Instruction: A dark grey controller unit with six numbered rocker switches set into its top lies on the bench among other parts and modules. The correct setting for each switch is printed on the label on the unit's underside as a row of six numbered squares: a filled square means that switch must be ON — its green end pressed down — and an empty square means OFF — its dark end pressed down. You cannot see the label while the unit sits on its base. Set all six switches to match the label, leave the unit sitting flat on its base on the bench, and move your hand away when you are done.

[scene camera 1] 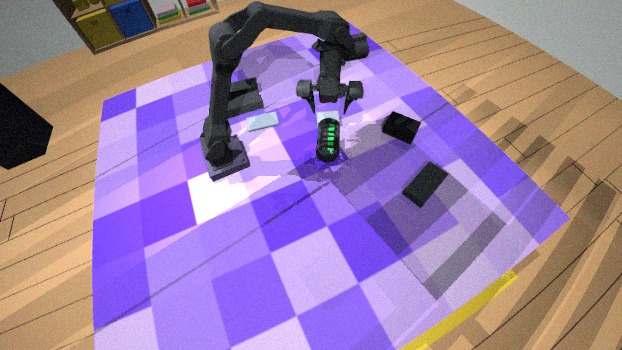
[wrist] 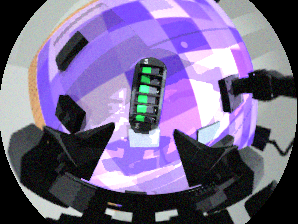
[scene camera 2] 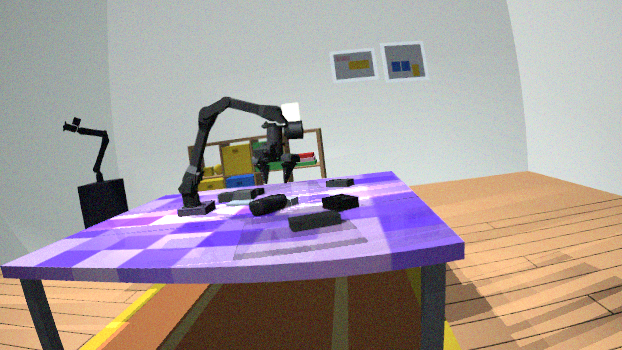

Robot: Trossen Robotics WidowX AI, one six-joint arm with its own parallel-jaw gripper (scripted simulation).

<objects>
The gripper shows in scene camera 1 (329, 113), in the wrist view and in scene camera 2. One and the same spot on the gripper: (scene camera 2: 264, 169) is (wrist: 195, 159).
</objects>
